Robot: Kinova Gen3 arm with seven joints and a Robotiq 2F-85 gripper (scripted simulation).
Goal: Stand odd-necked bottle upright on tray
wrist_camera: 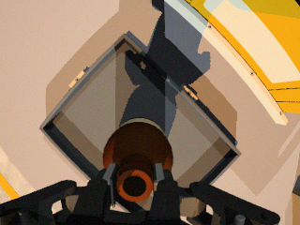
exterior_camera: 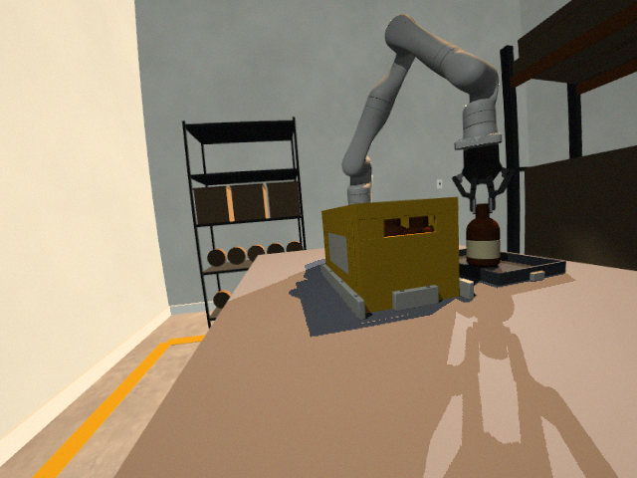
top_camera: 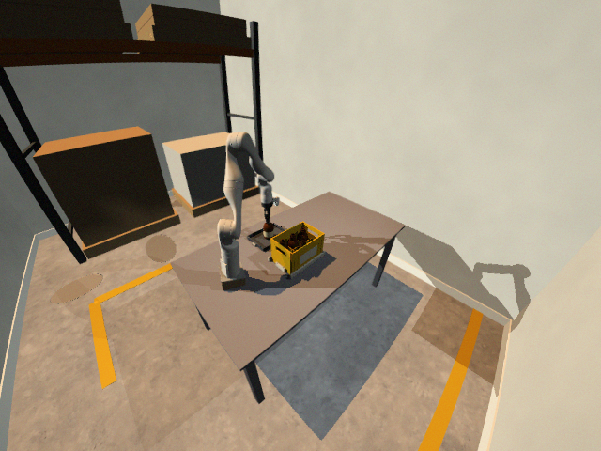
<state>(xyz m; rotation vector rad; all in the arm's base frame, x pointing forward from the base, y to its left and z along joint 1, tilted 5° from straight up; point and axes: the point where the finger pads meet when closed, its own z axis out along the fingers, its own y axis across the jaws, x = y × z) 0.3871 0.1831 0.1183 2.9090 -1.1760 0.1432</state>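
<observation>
Now: the brown bottle 7 cm below my hand. Also, from my hand: dark tray: 14 cm below; then yellow crate: 29 cm to the right, 7 cm below.
</observation>
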